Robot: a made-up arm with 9 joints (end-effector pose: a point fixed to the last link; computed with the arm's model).
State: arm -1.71 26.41 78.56 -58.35 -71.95 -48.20 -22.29 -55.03 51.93
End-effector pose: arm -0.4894 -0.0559 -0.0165 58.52 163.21 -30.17
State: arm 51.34 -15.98 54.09 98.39 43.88 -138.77 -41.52 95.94 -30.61
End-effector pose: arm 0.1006 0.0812 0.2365 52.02 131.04 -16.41
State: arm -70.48 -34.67 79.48 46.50 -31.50 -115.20 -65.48 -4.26 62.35
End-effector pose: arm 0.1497 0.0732 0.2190 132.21 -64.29 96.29
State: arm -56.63 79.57 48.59 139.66 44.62 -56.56 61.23 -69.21 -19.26
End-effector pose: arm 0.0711 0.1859 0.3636 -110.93 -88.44 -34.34
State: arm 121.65 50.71 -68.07 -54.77 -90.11 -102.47 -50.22 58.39 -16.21
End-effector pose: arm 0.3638 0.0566 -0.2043 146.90 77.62 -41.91
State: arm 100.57 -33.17 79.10 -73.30 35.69 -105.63 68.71 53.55 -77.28
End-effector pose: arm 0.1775 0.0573 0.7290 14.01 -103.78 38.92
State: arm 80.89 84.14 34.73 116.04 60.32 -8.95 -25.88 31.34 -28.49
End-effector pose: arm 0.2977 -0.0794 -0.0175 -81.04 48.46 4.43
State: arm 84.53 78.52 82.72 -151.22 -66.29 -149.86 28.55 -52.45 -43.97
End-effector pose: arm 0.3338 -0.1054 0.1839 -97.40 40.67 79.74
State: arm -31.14 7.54 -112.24 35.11 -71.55 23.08 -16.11 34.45 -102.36
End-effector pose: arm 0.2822 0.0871 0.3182 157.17 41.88 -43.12
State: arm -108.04 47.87 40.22 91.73 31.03 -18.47 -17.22 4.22 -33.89
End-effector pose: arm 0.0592 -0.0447 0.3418 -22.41 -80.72 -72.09
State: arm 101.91 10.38 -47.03 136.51 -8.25 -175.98 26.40 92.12 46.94
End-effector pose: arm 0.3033 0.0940 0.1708 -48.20 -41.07 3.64
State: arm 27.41 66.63 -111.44 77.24 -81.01 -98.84 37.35 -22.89 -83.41
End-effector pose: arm 0.1177 0.1296 0.2733 -133.62 -95.88 -17.87
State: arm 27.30 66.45 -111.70 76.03 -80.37 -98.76 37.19 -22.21 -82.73
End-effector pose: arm 0.1249 0.1326 0.2721 -134.38 -94.99 -16.96
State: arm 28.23 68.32 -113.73 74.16 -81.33 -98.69 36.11 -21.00 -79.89
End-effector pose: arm 0.1378 0.1357 0.2645 -136.96 -93.93 -16.23
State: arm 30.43 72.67 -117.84 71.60 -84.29 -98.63 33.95 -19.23 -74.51
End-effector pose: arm 0.1550 0.1385 0.2468 -142.00 -93.52 -15.91
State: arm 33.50 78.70 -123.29 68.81 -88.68 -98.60 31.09 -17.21 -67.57
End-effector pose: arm 0.1696 0.1397 0.2198 -148.55 -95.41 -16.40
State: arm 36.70 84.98 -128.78 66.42 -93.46 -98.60 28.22 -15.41 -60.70
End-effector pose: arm 0.1758 0.1385 0.1909 145.97 94.93 17.15
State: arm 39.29 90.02 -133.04 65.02 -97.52 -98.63 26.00 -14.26 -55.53
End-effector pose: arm 0.1739 0.1357 0.1697 138.79 94.00 18.34
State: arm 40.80 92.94 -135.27 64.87 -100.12 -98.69 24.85 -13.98 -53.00
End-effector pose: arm 0.1682 0.1329 0.1614 134.32 94.48 19.84
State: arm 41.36 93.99 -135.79 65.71 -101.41 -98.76 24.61 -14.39 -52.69
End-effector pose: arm 0.1623 0.1309 0.1637 132.92 95.33 21.19
